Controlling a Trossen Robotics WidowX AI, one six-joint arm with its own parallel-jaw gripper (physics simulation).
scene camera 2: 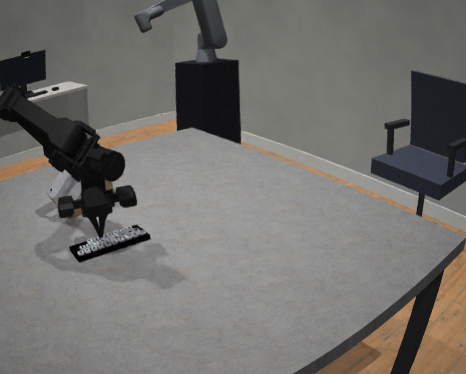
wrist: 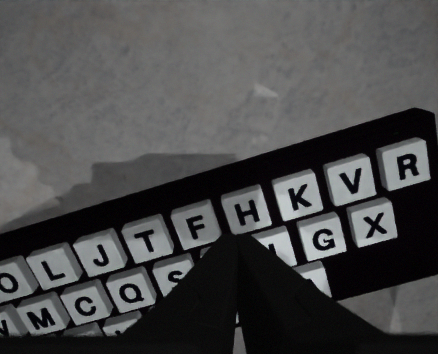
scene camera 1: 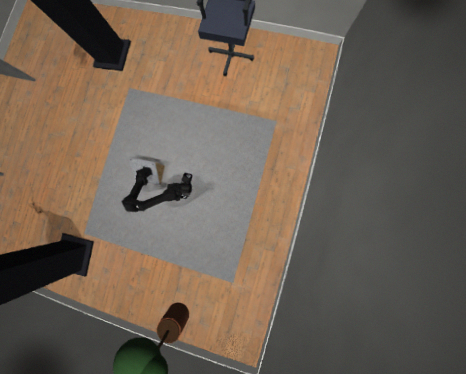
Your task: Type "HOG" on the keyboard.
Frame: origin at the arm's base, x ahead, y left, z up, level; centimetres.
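Seen in the pictures: gripper, fingertip midpoint: (scene camera 2: 101, 237) (wrist: 235, 247); arm's base, origin of the base link: (scene camera 1: 147, 170).
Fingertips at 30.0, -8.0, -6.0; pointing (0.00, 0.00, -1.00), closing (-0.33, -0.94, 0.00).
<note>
Offsets run from my fingertips to a thing's top centre, as dx, dy, dz. Level surfaces: height alone.
The black keyboard (scene camera 2: 145, 236) (wrist: 372, 260) with pale letter keys lies flat on the table; in scene camera 1 the arm hides it. My gripper (scene camera 2: 101, 235) (wrist: 235, 247) is shut and empty, pointing down over the keyboard. In the wrist view its tips overlap the lower edge of the H key @[+0.1, -0.6, -1.9] (wrist: 247, 210), between it and the second row; whether they touch a key I cannot tell. The G key @[-1.9, -2.9, -1.9] (wrist: 324, 239) is right of the fingers, between the partly covered I key and the X key. The O key @[+0.3, +8.9, -1.9] (wrist: 8, 282) is cut off at the left edge. The fingers hide the D key.
A wedge-shaped stand with a white panel and wooden side (scene camera 1: 160, 172) is on the table @[dz -3.7] (scene camera 1: 200, 130) (scene camera 2: 260, 250) beside the arm. Beyond the table are a chair (scene camera 1: 226, 22) (scene camera 2: 405, 167), a black pedestal (scene camera 2: 207, 100) carrying a grey arm, and a desk with a monitor (scene camera 2: 30, 69).
</note>
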